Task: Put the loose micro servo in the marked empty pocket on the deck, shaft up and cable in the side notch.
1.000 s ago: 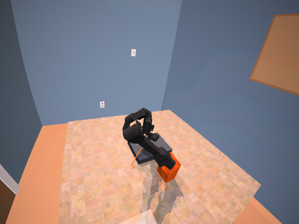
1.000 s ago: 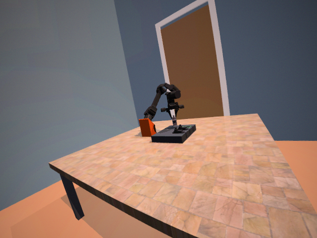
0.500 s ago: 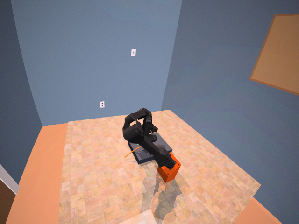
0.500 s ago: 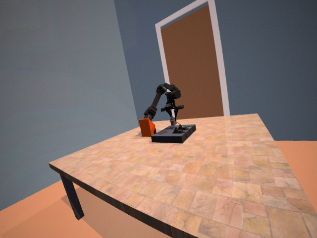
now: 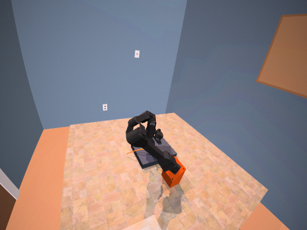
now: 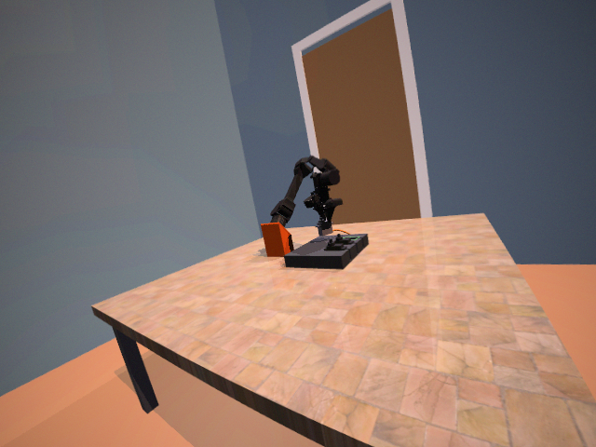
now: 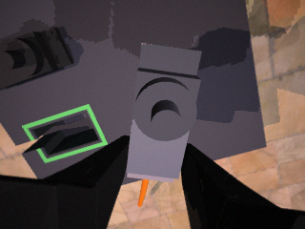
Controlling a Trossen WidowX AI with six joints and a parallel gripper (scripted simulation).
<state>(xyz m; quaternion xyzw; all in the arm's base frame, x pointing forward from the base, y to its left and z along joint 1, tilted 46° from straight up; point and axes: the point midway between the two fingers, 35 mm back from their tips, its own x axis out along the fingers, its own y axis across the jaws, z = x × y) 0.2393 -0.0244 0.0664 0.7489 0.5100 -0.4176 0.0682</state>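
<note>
Now: gripper tip 100 mm above the dark deck, 70 mm to the left of it and 20 mm past it.
</note>
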